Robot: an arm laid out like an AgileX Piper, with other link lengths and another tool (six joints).
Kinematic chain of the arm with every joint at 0, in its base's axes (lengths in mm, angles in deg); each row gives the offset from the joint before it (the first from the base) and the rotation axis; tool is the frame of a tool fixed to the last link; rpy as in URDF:
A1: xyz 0 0 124.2 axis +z
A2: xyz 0 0 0 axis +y
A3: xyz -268.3 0 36.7 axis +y
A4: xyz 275.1 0 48.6 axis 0.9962 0 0.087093
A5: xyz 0 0 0 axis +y
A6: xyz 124.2 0 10.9 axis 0.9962 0 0.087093
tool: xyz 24.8 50 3.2 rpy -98.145 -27.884 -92.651
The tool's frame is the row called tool.
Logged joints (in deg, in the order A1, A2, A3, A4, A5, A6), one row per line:
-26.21, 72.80, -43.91, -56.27, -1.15, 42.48
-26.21, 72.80, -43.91, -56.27, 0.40, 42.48
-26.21, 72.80, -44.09, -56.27, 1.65, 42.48
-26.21, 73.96, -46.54, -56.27, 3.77, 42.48
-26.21, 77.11, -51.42, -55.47, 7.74, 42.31
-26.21, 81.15, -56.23, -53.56, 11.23, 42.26
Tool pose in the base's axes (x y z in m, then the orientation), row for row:
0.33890, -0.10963, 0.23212, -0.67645, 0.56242, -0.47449, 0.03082
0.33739, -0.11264, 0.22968, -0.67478, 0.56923, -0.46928, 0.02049
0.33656, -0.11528, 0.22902, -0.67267, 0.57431, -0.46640, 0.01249
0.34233, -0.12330, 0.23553, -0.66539, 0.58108, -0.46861, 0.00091
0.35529, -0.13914, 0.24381, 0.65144, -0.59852, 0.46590, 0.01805
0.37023, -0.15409, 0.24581, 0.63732, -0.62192, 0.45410, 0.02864
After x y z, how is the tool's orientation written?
As a quaternion, x y z w.
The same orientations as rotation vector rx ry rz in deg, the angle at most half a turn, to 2 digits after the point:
-119.43, 99.30, -83.77
-119.90, 101.15, -83.39
-120.13, 102.56, -83.29
-119.70, 104.53, -84.30
115.93, -106.51, 82.91
112.67, -109.95, 80.28

